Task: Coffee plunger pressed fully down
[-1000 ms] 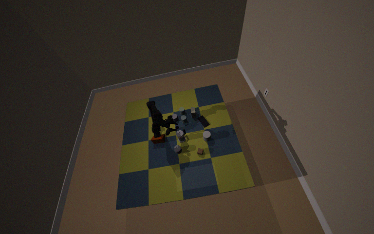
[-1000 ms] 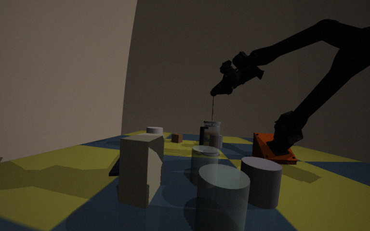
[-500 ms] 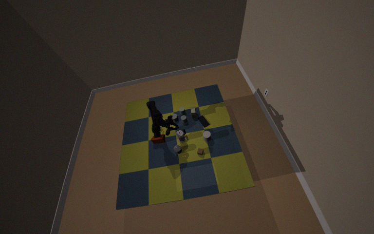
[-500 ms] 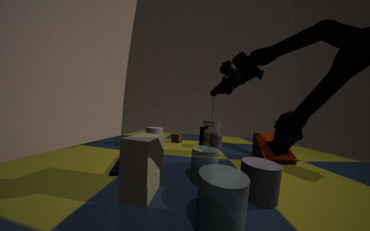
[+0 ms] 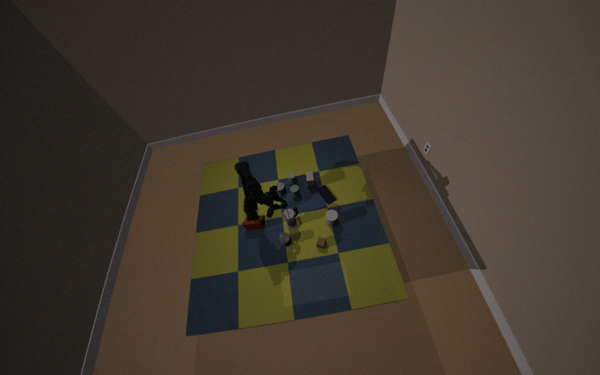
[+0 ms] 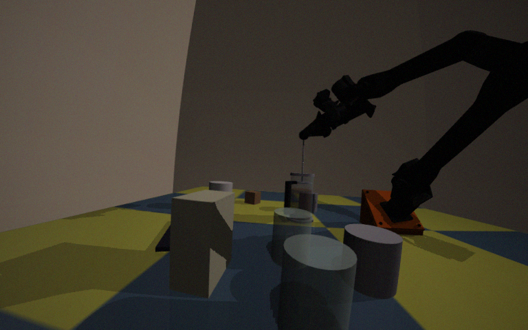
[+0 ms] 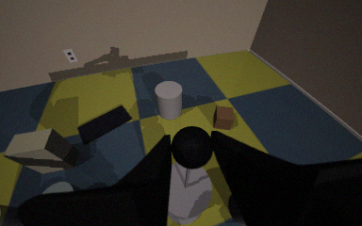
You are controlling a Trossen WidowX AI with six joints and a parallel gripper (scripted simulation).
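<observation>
My gripper tip is 10 mm to the right of the coffee press and 140 mm above it. The rest, counted from my gripper tip: brown cube: 150 mm ahead, 200 mm to the right, 240 mm below; then pale cylinder: 260 mm ahead, 60 mm to the right, 220 mm below; then beige block: 200 mm ahead, 270 mm to the left, 210 mm below.
</observation>
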